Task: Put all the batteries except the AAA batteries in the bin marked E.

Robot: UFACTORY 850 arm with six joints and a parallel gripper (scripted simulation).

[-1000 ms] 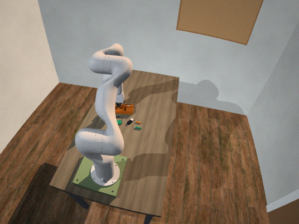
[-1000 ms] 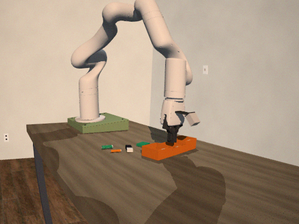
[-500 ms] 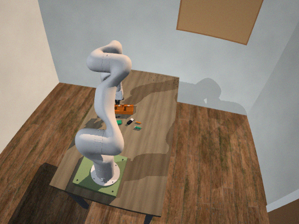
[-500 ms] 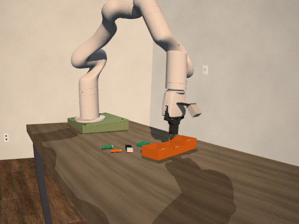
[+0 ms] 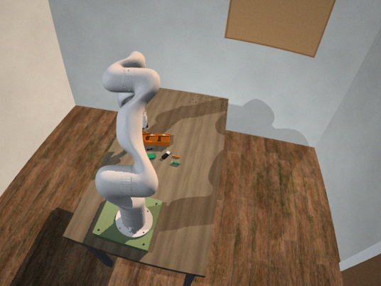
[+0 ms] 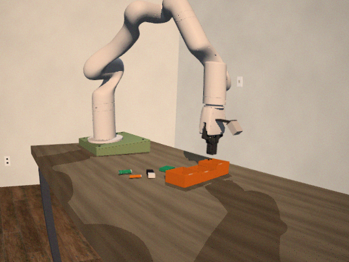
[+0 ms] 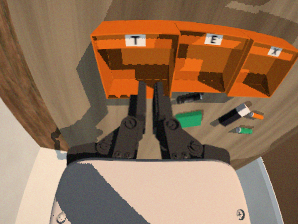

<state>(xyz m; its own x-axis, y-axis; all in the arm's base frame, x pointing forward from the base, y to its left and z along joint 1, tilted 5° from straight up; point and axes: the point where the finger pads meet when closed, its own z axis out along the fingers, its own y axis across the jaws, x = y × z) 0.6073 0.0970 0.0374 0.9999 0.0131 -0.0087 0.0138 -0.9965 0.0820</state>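
Now: the green battery 26 cm to the right of my hand, 17 cm behind it and 9 cm below it. From my hand the other things lie so: flat green block 13 cm behind, 9 cm to the right, 9 cm below; then small black cylinder 9 cm below, 8 cm to the right, 7 cm behind; then orange bin row 7 cm to the right, 7 cm below, 1 cm ahead.
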